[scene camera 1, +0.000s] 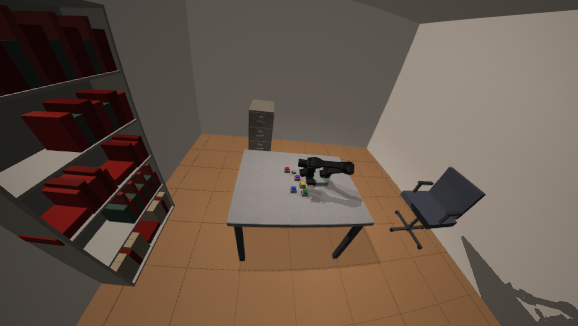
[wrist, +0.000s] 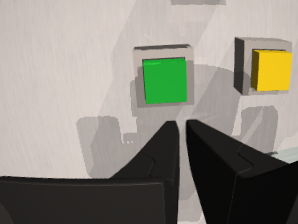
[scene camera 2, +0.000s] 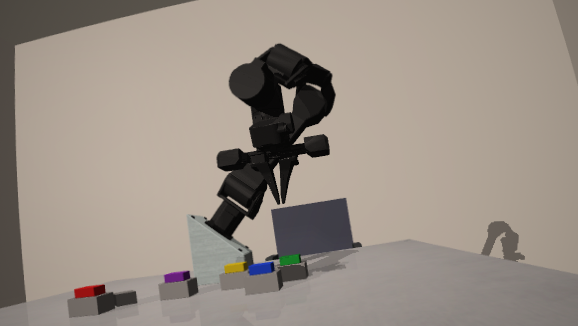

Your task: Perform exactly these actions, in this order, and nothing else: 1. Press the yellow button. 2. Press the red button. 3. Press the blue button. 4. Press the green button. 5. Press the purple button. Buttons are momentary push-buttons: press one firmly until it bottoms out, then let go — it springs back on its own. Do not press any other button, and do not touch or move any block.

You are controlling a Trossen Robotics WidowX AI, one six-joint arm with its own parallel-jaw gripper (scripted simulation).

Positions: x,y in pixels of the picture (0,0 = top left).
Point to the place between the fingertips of my gripper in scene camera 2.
At 281,204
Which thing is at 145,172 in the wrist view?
My gripper.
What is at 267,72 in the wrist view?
A yellow button.
